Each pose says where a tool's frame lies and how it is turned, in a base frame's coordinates. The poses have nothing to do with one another.
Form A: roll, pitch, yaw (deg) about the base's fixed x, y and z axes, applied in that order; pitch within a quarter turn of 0, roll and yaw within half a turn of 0; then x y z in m.
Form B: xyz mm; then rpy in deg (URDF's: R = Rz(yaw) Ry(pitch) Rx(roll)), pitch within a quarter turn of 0, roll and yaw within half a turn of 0. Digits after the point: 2 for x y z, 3 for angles.
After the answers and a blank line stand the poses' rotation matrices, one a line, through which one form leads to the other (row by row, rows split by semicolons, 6 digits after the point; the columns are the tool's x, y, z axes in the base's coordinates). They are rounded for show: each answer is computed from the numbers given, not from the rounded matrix.
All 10 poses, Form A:
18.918, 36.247, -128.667, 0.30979, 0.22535, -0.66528
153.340, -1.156, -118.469, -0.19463, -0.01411, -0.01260
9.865, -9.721, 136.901, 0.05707, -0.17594, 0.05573
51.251, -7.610, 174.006, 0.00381, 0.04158, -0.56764
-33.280, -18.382, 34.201, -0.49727, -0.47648, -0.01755
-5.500, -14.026, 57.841, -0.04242, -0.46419, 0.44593
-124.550, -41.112, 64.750, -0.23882, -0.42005, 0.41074
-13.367, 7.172, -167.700, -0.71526, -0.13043, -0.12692
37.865, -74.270, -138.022, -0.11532, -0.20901, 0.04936
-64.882, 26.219, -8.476, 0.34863, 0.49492, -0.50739
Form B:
309.79, 225.35, -665.28, 18.918, 36.247, -128.667
-194.63, -14.11, -12.60, 153.340, -1.156, -118.469
57.07, -175.94, 55.73, 9.865, -9.721, 136.901
3.81, 41.58, -567.64, 51.251, -7.610, 174.006
-497.27, -476.48, -17.55, -33.280, -18.382, 34.201
-42.42, -464.19, 445.93, -5.500, -14.026, 57.841
-238.82, -420.05, 410.74, -124.550, -41.112, 64.750
-715.26, -130.43, -126.92, -13.367, 7.172, -167.700
-115.32, -209.01, 49.36, 37.865, -74.270, -138.022
348.63, 494.92, -507.39, -64.882, 26.219, -8.476

-0.503880 0.618844 -0.602609; -0.629688 -0.740720 -0.234152; -0.591267 0.261471 0.762913
-0.476586 -0.781301 -0.403031; -0.878896 0.433962 0.198036; 0.020175 0.448604 -0.893503
-0.719690 -0.652035 0.238529; 0.673451 -0.739144 0.011436; 0.168851 0.168867 0.971068
-0.985773 0.037356 0.163876; 0.103505 -0.633273 0.766976; 0.132429 0.773026 0.620397
0.784870 -0.326795 -0.526484; 0.533417 0.788697 0.305652; 0.315351 -0.520732 0.793342
0.516401 -0.830312 -0.209549; 0.821334 0.549486 -0.153217; 0.242362 -0.092988 0.965719
0.321388 0.743954 -0.585869; 0.681440 0.247903 0.688610; 0.657533 -0.620545 -0.427287
-0.969401 0.235460 -0.069428; -0.211364 -0.944428 -0.251757; -0.124848 -0.229379 0.965297
-0.201540 0.967240 0.154367; -0.181327 -0.191721 0.964554; 0.962550 0.166405 0.214026
0.887313 -0.333088 0.318947; -0.132230 0.478809 0.867904; -0.441803 -0.812277 0.380810

